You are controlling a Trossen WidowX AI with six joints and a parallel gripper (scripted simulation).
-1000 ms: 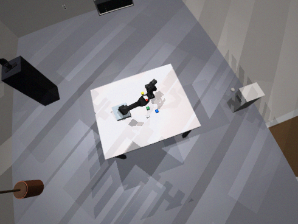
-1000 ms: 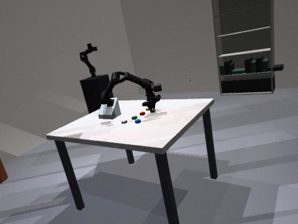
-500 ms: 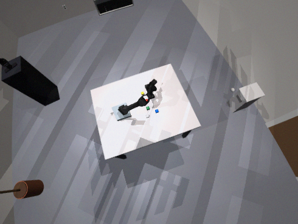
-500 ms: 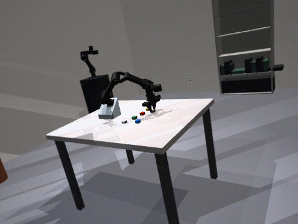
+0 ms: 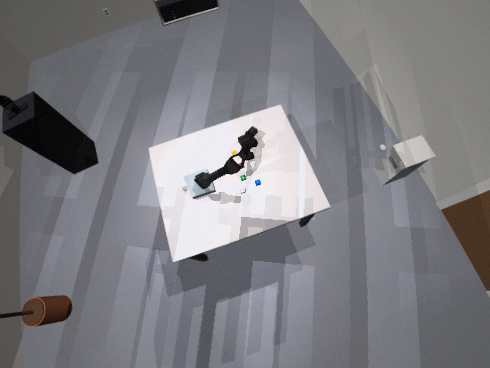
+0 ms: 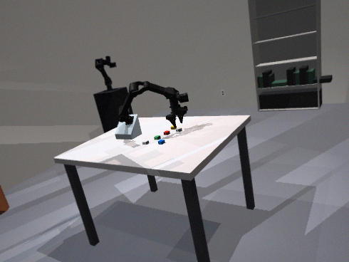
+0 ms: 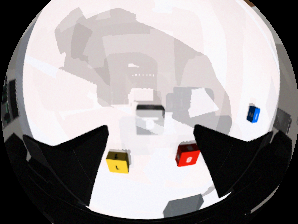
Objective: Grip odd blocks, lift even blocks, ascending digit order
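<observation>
The grey block lies 30 mm below my gripper tip. From my gripper tip the other things lie so: green block: 100 mm behind, 150 mm to the right, 30 mm below; yellow block: 80 mm behind, 60 mm to the left, 30 mm below; red block: 70 mm behind, 60 mm to the right, 30 mm below.
</observation>
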